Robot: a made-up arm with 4 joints. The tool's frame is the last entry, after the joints.
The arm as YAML. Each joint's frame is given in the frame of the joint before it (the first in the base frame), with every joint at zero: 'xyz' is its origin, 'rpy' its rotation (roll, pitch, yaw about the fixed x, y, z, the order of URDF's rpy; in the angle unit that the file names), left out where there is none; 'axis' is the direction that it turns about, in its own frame. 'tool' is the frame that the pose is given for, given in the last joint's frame.
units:
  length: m
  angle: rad
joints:
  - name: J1
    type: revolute
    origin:
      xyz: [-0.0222, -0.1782, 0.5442]
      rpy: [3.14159, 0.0, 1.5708]
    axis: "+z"
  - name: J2
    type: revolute
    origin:
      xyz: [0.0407, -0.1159, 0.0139]
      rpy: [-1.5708, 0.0, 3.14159]
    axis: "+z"
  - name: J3
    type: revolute
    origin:
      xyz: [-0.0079, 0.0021, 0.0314]
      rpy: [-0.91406, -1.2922, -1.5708]
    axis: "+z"
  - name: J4
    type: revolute
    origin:
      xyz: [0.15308, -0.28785, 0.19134]
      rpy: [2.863, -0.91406, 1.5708]
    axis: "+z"
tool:
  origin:
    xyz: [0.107, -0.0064, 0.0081]
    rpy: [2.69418, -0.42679, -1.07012]
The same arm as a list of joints. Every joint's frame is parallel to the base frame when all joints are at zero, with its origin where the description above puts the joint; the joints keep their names.
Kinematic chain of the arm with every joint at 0, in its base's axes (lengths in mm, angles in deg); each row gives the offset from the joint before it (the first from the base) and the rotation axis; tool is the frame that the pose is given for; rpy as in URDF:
J1: xyz -22.2 -178.2 544.2 axis -z
J2: xyz -115.9 40.7 -13.9 axis -x
J3: xyz -31.4 7.9 2.1 axis -0.167898 -0.791991 0.586993
J4: xyz -242 24.2 289.4 axis -z
tool: xyz 6.4 -107 -8.1 rpy -25.63 24.45 -28.69

